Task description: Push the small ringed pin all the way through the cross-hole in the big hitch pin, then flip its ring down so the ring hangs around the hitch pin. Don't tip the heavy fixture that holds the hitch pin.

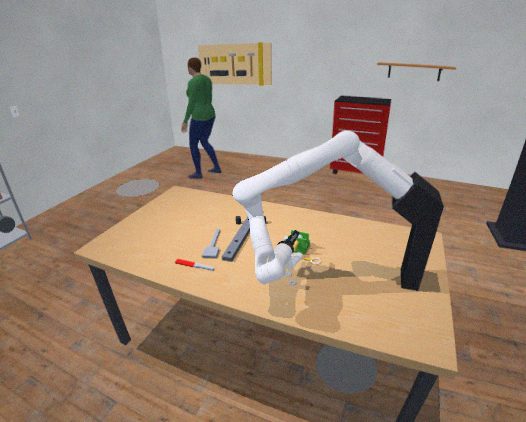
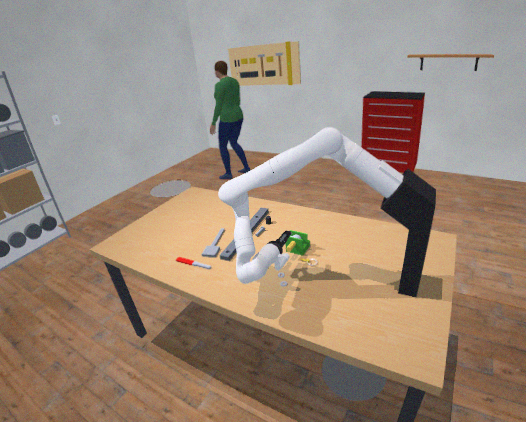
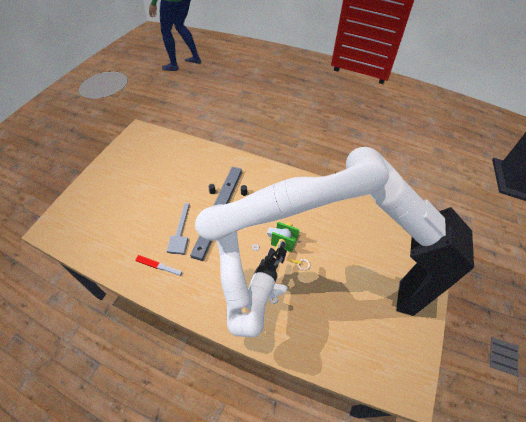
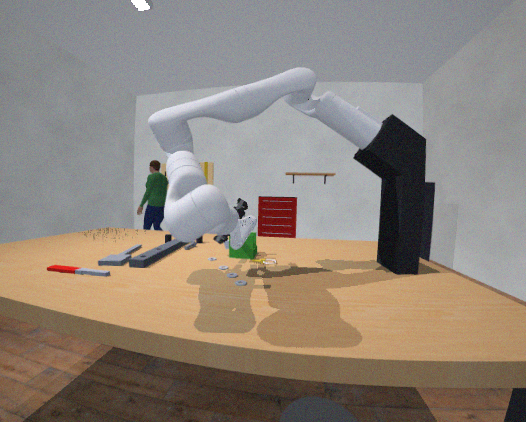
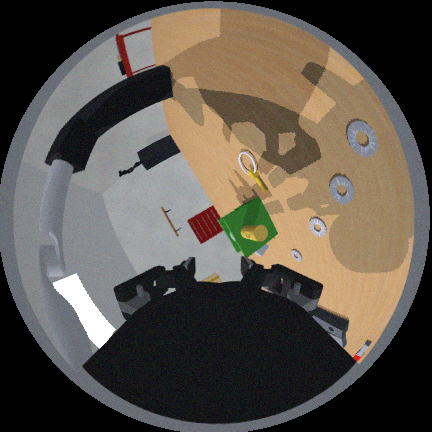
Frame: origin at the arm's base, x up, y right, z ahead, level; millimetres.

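Seen in the pictures: gripper, fingertip midpoint: [image 1: 292,236] [image 3: 277,245] [image 5: 217,263]; arm's base at its link origin: [image 1: 403,189] [image 2: 394,188] [image 3: 430,231] [image 4: 370,137] [image 5: 62,165].
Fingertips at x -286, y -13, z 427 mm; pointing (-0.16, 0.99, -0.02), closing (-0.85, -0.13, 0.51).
Observation:
Offsets run from my fingertips to a thing's middle. Level surfaces: height alone.
The small ringed pin, with a yellow shank {dx -132, dy +27, dz -89 mm} [image 5: 258,181] [image 3: 296,262] and a pale ring {dx -132, dy +26, dz -108 mm} [image 5: 247,162] [image 3: 303,265] [image 1: 315,260] [image 2: 313,261] [image 4: 271,261], is out of the hitch pin, at or just above table level beside the fixture. The green fixture {dx -95, dy +89, dz +10 mm} [image 5: 265,218] [image 3: 285,242] [image 1: 305,238] [image 2: 300,244] [image 4: 242,250] stands upright. The big yellow hitch pin {dx -78, dy +23, dz +1 mm} [image 5: 255,232] [image 2: 291,246] sticks out of its side; its cross-hole cannot be made out. My gripper [image 5: 217,263] [image 3: 281,250] is open and empty, its fingertips close to the fixture and apart from the ringed pin.
Several grey washers [image 5: 361,138] [image 5: 341,189] {dx -138, dy -40, dz +34 mm} [image 5: 317,226] lie near the fixture. A long dark bar {dx -127, dy +161, dz +308 mm} [image 3: 227,190], a grey spatula-shaped tool {dx -131, dy +27, dz +418 mm} [image 3: 177,244], a red-handled tool {dx -134, dy -168, dz +429 mm} [image 3: 147,261] and two black cylinders {dx -119, dy +252, dz +377 mm} [image 3: 212,189] {dx -119, dy +292, dz +238 mm} [image 3: 244,190] lie or stand farther left on the table {dx -139 mm} [image 3: 125,175].

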